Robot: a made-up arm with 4 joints.
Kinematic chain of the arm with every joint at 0, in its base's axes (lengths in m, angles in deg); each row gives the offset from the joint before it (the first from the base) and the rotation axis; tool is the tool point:
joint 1: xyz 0 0 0.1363 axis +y
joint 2: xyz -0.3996 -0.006 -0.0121 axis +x
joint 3: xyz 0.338 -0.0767 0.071 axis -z
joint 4: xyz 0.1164 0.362 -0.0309 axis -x
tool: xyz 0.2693 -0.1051 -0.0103
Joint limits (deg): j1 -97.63..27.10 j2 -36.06..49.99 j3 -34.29..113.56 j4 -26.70..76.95
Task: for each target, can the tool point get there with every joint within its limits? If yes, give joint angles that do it. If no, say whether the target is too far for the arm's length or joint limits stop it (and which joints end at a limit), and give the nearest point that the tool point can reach.
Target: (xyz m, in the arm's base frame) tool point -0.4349 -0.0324 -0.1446
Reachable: no: joint limits stop it (at a limit: joint 1, joint 2, joint 3, joint 4) | nearest point -0.3995 0.1514 0.1556 | short by 0.354 m
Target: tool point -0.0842 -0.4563 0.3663
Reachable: yes | joints -72.08 -9.44 91.88 31.92
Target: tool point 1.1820 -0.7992 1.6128
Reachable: no: too far | nearest point 0.2724 -0.3774 0.4818 | short by 1.511 m
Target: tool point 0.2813 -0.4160 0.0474
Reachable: yes | joints -27.61 28.39 88.26 -4.51
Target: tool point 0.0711 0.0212 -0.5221
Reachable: no: joint limits stop it (at a limit: joint 1, joint 2, joint 4) | nearest point 0.1445 -0.2258 -0.2739 | short by 0.358 m
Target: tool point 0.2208 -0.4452 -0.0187
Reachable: yes | joints -10.04 30.98 91.41 23.52
